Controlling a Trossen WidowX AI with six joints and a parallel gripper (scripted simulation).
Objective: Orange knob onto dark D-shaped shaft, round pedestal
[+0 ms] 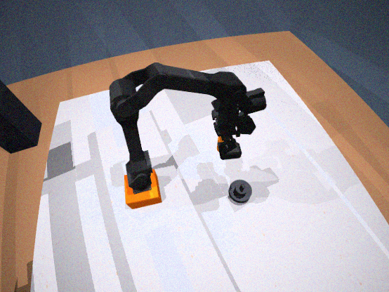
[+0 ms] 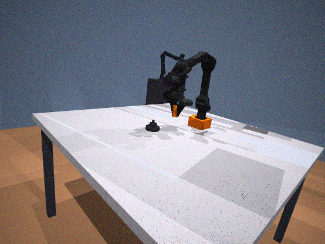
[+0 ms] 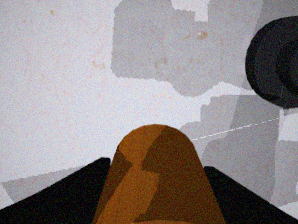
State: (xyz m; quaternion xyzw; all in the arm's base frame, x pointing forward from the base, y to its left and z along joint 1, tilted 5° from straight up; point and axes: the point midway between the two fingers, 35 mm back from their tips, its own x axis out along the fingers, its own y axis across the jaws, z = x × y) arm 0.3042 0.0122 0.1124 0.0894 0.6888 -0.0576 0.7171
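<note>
Now: the dark round pedestal 3 cm ahead of my gripper tip, 13 cm to the right of it and 10 cm below it. From my gripper tip the other things lie so: orange knob 2 cm above.
</note>
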